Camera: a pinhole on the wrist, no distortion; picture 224 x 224 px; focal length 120.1 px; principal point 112.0 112.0 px. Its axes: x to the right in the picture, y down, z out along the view. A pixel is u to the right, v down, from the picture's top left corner.
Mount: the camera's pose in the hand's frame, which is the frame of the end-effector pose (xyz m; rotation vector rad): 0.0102 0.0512 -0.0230 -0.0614 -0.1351 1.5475
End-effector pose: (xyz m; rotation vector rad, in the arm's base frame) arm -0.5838 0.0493 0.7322 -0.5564 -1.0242 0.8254
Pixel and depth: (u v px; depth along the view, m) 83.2 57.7 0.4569
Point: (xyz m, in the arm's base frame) -0.9201 0.1403 1.0679
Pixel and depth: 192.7 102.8 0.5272
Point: -1.1837 0.2788 0.6691
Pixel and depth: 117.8 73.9 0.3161
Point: -0.8552 0.1444 0.8618
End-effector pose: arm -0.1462 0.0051 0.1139 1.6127 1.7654 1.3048
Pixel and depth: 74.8 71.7 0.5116
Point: 0.1546 0.3015 -0.2029
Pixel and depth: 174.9 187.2 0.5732
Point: 0.5489 -0.2324 0.0321
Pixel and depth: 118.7 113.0 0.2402
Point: 0.0616 0.0553 0.0503
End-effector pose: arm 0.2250 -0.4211 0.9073 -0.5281 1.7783 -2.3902
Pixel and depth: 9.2 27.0 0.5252
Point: 0.1683 -0.8529 1.5084
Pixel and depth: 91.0 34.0 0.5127
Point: 0.1559 -0.9539 1.1608
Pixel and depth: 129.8 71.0 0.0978
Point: 0.2160 -0.5201 0.8764
